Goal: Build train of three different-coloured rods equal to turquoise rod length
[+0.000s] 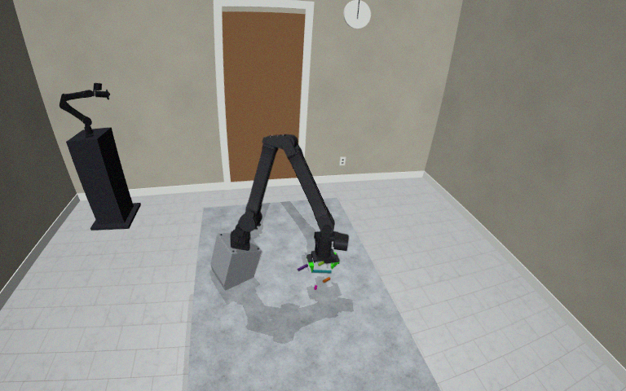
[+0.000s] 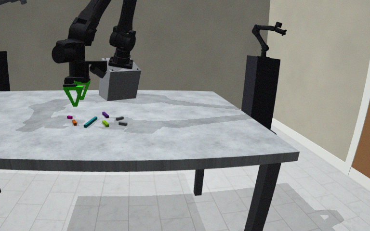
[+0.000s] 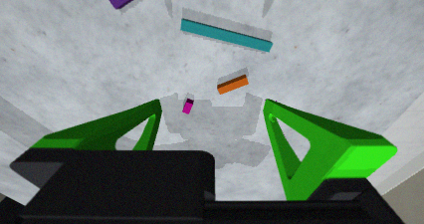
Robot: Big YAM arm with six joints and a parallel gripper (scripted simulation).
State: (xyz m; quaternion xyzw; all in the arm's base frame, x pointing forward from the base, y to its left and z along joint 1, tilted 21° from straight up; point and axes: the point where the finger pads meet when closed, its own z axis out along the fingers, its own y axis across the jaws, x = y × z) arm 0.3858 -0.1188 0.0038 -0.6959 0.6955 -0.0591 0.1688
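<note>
Now: hand 70 mm above the magenta rod, 50 mm to the left of it and 40 mm past it. Also, from my hand: turquoise rod 70 mm below, 50 mm to the left, 20 mm ahead; then orange rod 70 mm below, 30 mm ahead, 10 mm to the right; then lime rod 100 mm to the left, 70 mm below, 30 mm ahead.
</note>
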